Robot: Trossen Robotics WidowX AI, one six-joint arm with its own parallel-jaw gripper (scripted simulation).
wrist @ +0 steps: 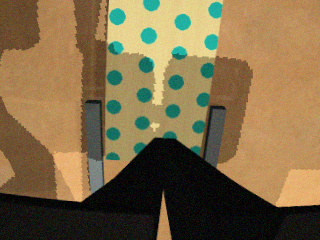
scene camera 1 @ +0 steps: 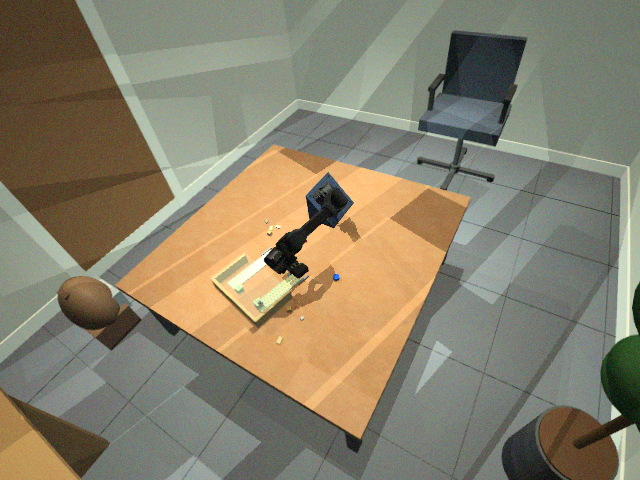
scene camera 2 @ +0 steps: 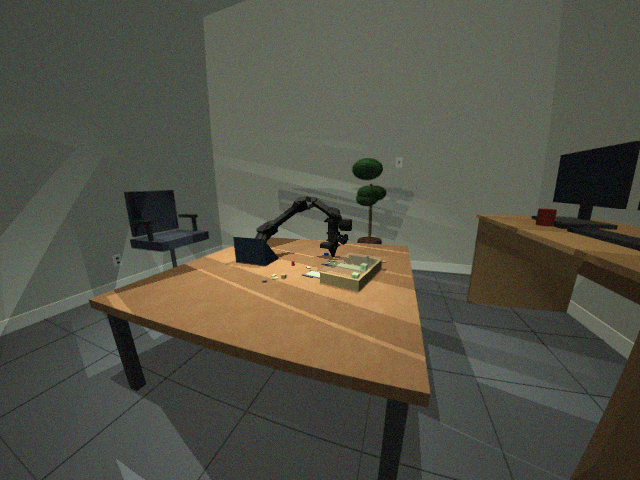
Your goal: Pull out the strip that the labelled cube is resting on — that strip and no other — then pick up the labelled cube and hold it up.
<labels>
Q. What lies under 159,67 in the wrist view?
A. A dotted strip.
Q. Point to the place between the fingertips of my gripper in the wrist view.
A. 163,148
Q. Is my gripper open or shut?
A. Shut.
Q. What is my gripper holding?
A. Nothing.
</labels>
